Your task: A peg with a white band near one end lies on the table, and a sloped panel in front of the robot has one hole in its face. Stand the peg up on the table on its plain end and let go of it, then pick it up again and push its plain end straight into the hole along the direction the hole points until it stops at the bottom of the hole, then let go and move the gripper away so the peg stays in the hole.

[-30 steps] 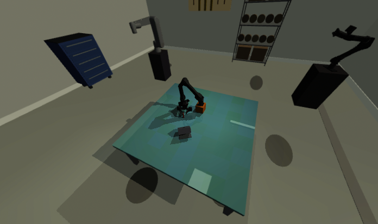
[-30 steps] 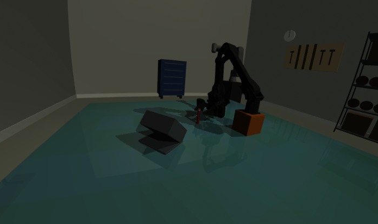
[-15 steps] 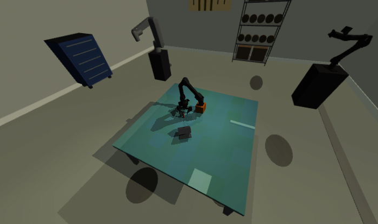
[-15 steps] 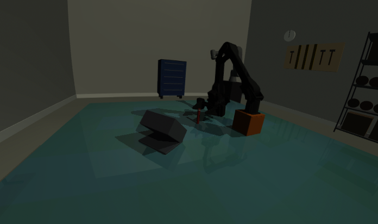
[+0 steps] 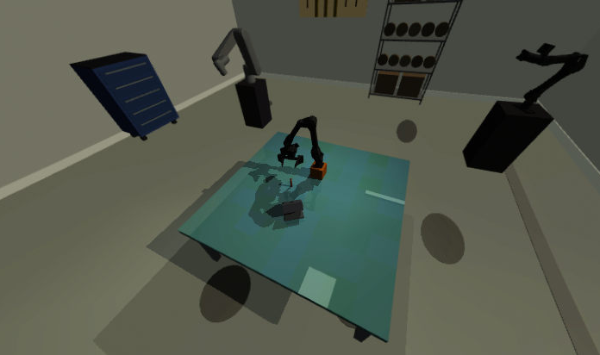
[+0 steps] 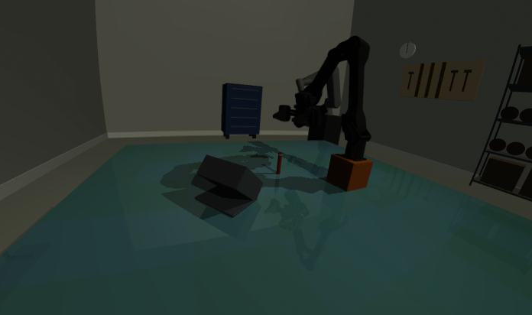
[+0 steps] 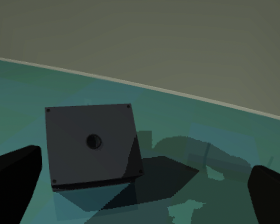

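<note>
The red peg is 15 cm below my gripper tip and 1 cm to the left of it. Round my gripper tip: dark sloped panel: 21 cm ahead, 15 cm below, 11 cm to the left.
</note>
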